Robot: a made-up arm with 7 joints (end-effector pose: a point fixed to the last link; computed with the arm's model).
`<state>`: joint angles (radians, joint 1 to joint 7).
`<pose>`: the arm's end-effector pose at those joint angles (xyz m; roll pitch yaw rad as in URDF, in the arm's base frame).
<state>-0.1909 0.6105 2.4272 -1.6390 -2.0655 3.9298 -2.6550</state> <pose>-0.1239 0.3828 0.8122 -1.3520 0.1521 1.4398</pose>
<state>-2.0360 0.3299 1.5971 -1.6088 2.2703 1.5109 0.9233</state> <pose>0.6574 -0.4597 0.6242 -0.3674 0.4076 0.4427</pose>
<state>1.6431 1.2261 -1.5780 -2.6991 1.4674 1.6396 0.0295</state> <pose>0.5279 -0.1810 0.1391 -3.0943 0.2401 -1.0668</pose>
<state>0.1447 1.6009 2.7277 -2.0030 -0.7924 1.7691 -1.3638</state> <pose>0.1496 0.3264 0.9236 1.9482 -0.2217 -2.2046</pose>
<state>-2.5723 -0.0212 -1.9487 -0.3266 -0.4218 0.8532 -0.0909</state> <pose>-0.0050 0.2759 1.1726 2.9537 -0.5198 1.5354</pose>
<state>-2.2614 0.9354 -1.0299 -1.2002 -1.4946 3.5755 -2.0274</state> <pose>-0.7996 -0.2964 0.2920 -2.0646 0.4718 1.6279</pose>
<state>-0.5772 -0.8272 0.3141 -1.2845 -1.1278 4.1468 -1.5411</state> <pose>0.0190 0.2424 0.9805 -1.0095 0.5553 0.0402</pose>
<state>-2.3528 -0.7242 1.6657 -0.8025 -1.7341 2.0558 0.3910</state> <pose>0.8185 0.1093 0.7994 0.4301 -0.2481 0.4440</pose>
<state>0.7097 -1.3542 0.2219 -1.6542 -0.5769 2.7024 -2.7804</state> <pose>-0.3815 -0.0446 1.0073 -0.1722 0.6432 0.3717</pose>
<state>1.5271 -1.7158 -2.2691 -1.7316 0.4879 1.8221 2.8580</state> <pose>0.5927 -0.3147 -0.3664 1.0701 -0.5747 2.9648</pose>
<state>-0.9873 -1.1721 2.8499 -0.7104 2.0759 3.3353 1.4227</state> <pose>-0.3123 0.8486 0.1726 3.0897 1.2475 -1.4379</pose>
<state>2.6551 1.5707 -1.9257 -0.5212 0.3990 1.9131 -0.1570</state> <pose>-0.7438 0.7178 0.3271 1.5943 -0.0364 2.5126</pose>
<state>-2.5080 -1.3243 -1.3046 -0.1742 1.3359 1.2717 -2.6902</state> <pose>0.7222 0.6570 0.5114 0.2972 0.5149 -1.8024</pose>
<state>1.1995 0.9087 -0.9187 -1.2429 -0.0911 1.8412 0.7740</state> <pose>0.8117 0.5523 0.2944 2.4979 -0.4517 -0.0945</pose>
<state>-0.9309 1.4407 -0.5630 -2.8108 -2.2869 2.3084 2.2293</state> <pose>-0.2580 0.0700 -0.1870 1.9956 0.6217 -1.1574</pose>
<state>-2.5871 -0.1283 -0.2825 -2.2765 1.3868 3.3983 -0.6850</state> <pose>-0.6097 -0.0609 0.3634 -2.3782 -0.8030 2.2183</pose>
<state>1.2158 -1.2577 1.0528 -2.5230 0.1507 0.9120 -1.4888</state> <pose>-0.3607 0.3902 0.4002 -2.5925 0.8679 -3.0952</pose>
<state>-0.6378 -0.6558 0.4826 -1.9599 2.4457 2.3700 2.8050</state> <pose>0.5339 -0.0253 0.7324 1.0255 0.0370 2.1134</pose>
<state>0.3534 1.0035 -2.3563 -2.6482 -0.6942 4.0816 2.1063</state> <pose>-0.0439 -0.4175 0.4671 -1.4844 -0.7464 3.1228</pose>
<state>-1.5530 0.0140 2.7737 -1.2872 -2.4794 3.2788 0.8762</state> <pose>0.1576 0.6121 0.7414 1.3826 0.0470 2.8673</pose>
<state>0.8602 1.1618 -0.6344 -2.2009 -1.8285 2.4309 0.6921</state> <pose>0.4406 -0.0192 -0.3318 2.2303 1.0478 1.2318</pose>
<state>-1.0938 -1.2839 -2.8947 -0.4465 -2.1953 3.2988 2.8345</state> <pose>-0.5508 0.7291 0.1946 -1.8284 -0.6501 0.8907</pose>
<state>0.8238 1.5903 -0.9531 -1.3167 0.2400 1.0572 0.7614</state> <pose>0.8164 0.0082 -0.2418 1.5689 -0.0564 -1.0877</pose>
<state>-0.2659 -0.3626 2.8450 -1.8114 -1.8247 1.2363 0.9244</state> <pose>-0.7109 0.4681 0.2195 1.0387 -0.3738 2.6481</pose>
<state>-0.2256 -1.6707 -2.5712 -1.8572 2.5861 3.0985 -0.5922</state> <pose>-0.2073 -0.2778 -0.4088 2.5638 0.3911 0.8448</pose>
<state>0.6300 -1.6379 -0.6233 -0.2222 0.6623 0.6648 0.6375</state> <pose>-0.7473 -0.6348 0.3297 -0.7399 -0.7829 -1.4427</pose>
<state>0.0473 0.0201 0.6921 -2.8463 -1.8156 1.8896 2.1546</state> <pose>0.2807 0.3046 -0.0790 1.9499 -0.8310 0.7766</pose>
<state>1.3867 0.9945 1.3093 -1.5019 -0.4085 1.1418 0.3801</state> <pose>-0.6375 0.6316 0.2751 -2.7344 0.7298 2.6066</pose>
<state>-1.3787 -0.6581 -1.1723 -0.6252 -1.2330 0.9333 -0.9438</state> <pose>-0.4888 0.3965 1.0027 2.8893 -0.0956 -2.6007</pose>
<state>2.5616 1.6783 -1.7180 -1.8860 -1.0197 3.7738 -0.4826</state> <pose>0.0780 0.7282 0.1931 3.0316 1.1850 -2.2652</pose>
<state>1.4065 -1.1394 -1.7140 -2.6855 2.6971 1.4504 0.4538</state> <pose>0.5463 0.0801 0.0511 1.0512 -0.0055 1.0262</pose>
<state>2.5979 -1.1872 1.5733 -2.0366 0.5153 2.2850 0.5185</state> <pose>-0.2515 -0.7559 0.3117 2.6301 -0.6839 -2.5560</pose>
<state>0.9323 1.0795 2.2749 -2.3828 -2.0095 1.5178 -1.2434</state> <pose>-0.5719 0.0906 0.5494 2.2889 1.1027 -2.1397</pose>
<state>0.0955 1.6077 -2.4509 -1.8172 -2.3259 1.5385 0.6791</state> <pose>0.3576 -0.4758 0.8132 -0.9373 -0.4091 -1.1589</pose>
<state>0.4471 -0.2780 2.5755 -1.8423 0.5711 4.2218 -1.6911</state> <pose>-0.6818 0.0655 0.4155 1.0471 -0.2468 -2.0198</pose>
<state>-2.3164 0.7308 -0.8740 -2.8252 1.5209 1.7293 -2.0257</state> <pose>-0.2677 0.2228 -0.1774 -2.2602 -0.1503 -2.8171</pose>
